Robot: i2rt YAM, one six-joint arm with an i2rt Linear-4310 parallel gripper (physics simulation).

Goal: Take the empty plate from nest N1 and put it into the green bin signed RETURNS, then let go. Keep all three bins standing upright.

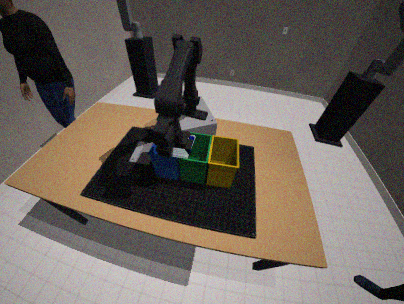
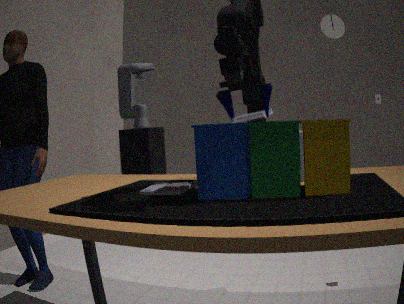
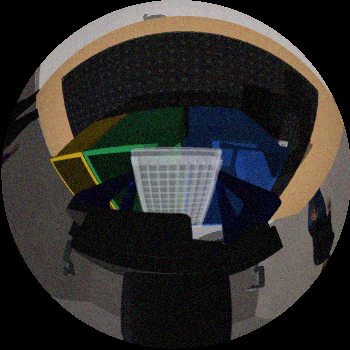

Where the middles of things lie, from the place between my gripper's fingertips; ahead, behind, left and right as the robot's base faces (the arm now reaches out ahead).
Now: the green bin (image 2: 275,147) 100 mm below my hand, 60 mm behind it and 50 mm to the left of it. Round my hand: gridded plate (image 3: 182,179) 30 mm behind, 10 mm above; then yellow bin (image 2: 326,142) 180 mm to the left, 100 mm below, 80 mm behind; then blue bin (image 2: 223,158) 100 mm below, 80 mm to the right, 50 mm behind.
